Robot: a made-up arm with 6 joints.
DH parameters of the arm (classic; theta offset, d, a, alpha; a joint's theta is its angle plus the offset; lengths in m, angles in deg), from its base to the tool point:
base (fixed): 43.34 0 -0.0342 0
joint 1: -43.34 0.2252 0.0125 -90
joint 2: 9.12 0 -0.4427 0
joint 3: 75.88 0.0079 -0.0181 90
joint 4: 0 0.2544 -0.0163 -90
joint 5: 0 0.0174 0.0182 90
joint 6: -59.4 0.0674 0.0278 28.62
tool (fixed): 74.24 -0.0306 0 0
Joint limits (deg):
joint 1: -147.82..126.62
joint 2: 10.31..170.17
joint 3: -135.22..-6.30
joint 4: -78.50..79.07
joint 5: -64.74..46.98
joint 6: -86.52..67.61
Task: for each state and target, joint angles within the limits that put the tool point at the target. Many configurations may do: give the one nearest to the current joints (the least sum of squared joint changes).
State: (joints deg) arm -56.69 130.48 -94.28 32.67 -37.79 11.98
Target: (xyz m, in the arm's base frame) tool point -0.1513 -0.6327 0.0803
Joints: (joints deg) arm -102.58 155.85 -91.04 33.30 -40.46 10.15
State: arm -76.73 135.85 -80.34 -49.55 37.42 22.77
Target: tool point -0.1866 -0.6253 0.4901
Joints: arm -102.98 130.12 -123.10 -55.51 20.22 17.33
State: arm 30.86 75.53 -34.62 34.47 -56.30 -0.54
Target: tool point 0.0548 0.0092 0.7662
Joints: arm 28.12 53.20 -68.17 33.44 -62.39 -0.25
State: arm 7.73 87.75 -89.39 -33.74 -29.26 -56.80
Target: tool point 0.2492 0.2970 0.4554
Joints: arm 48.55 102.96 -53.72 -35.72 -27.41 -55.44
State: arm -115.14 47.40 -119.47 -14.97 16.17 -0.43
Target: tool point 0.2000 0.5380 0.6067
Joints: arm -111.46 10.58 -135.22 -16.16 -18.50 -3.29
